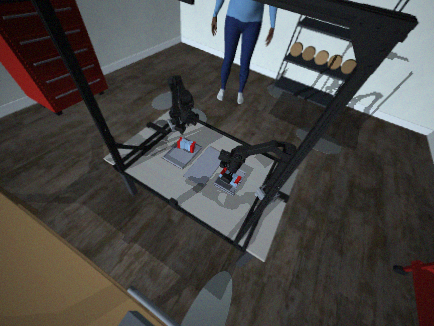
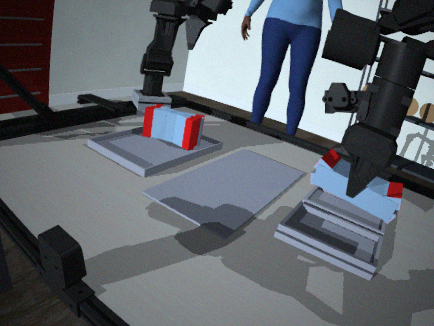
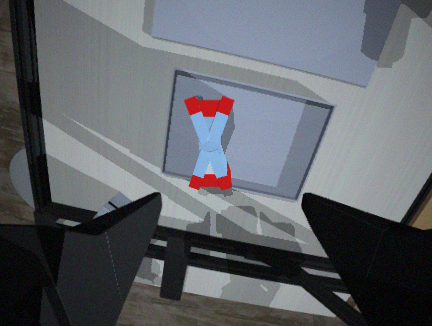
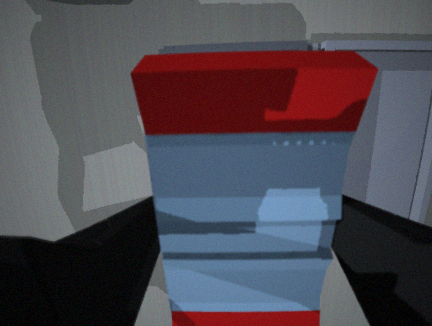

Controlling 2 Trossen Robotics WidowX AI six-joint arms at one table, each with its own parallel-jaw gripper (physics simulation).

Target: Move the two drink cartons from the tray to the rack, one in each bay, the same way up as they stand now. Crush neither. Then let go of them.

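Frame: origin at the left arm's base, x right, y ahead, z up, level; millimetres.
Where they show: left gripper, fingertip midpoint: [image 1: 185, 130] [image 2: 180, 50] [image 3: 232, 199]; right gripper, fingertip midpoint: [image 2: 353, 188] [image 4: 242, 200]; left arm's base at its link origin: [image 1: 175, 121] [image 2: 151, 93].
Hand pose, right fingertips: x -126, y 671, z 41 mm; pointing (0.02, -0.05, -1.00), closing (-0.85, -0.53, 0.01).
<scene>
Things, the pixels of their top centre, and the offset from my right fingertips.
- pinched waist at its top centre: [image 3: 209, 146] [image 2: 175, 111] [image 1: 186, 141] dx +133, dy -410, dz -22 mm
- grey tray at its top centre: [image 3: 242, 141] [image 2: 158, 140] [image 1: 183, 151] dx +172, dy -379, dz -80 mm
- red carton at its top centre: [image 4: 250, 256] [image 2: 364, 167] [image 1: 230, 174] dx -2, dy +4, dz +34 mm
- grey two-bay rack at its top centre: [image 4: 311, 151] [image 2: 342, 217] [image 1: 230, 177] dx -46, dy -33, dz -76 mm
One light-blue carton with red ends and a pinched waist [image 1: 186, 145] [image 2: 170, 127] [image 3: 210, 145] stands in the grey tray [image 1: 175, 159] [image 2: 120, 161] [image 3: 265, 145], near one side. My left gripper [image 1: 181, 131] [image 2: 191, 47] [image 3: 232, 199] is open and empty, above and back from that carton. My right gripper [image 1: 227, 177] [image 2: 350, 195] [image 4: 242, 200] is shut on the other blue and red carton [image 1: 238, 180] [image 2: 330, 182] [image 4: 250, 175], across its middle. It holds this carton over the rear bay of the grey two-bay rack [image 1: 225, 189] [image 2: 325, 255] [image 4: 400, 125]. The front bay is empty. The carton's underside is hidden.
A flat grey plate [image 1: 202, 164] [image 2: 230, 185] [image 3: 260, 30] lies between the tray and the rack. A black frame [image 1: 150, 189] runs around the table, with posts rising at its sides. A person [image 1: 242, 40] [image 2: 287, 65] stands behind the table.
</scene>
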